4 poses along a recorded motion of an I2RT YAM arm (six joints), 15 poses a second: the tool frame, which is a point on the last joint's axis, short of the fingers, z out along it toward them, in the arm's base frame.
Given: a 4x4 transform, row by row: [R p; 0 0 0 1], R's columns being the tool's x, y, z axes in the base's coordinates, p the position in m. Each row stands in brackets.
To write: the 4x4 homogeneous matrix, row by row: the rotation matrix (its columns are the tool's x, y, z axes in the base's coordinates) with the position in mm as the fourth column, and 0 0 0 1 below. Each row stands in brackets. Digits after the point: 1 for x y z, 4 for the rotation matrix.
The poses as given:
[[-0.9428 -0.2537 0.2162 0.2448], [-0.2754 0.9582 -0.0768 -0.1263], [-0.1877 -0.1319 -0.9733 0.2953], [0 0 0 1]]
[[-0.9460 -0.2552 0.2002 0.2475], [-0.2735 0.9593 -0.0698 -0.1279], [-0.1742 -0.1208 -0.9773 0.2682], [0 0 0 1]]
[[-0.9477 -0.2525 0.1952 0.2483], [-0.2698 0.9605 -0.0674 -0.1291], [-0.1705 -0.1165 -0.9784 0.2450], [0 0 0 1]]
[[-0.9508 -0.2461 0.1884 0.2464], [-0.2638 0.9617 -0.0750 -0.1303], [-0.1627 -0.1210 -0.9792 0.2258], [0 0 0 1]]
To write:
[[-0.9428 -0.2537 0.2162 244.8], [-0.2754 0.9582 -0.0768 -126.3], [-0.1877 -0.1319 -0.9733 295.3], [0 0 0 1]]
[[-0.9460 -0.2552 0.2002 247.5], [-0.2735 0.9593 -0.0698 -127.9], [-0.1742 -0.1208 -0.9773 268.2], [0 0 0 1]]
[[-0.9477 -0.2525 0.1952 248.3], [-0.2698 0.9605 -0.0674 -129.1], [-0.1705 -0.1165 -0.9784 245.0], [0 0 0 1]]
[[-0.9508 -0.2461 0.1884 246.4], [-0.2638 0.9617 -0.0750 -130.3], [-0.1627 -0.1210 -0.9792 225.8], [0 0 0 1]]

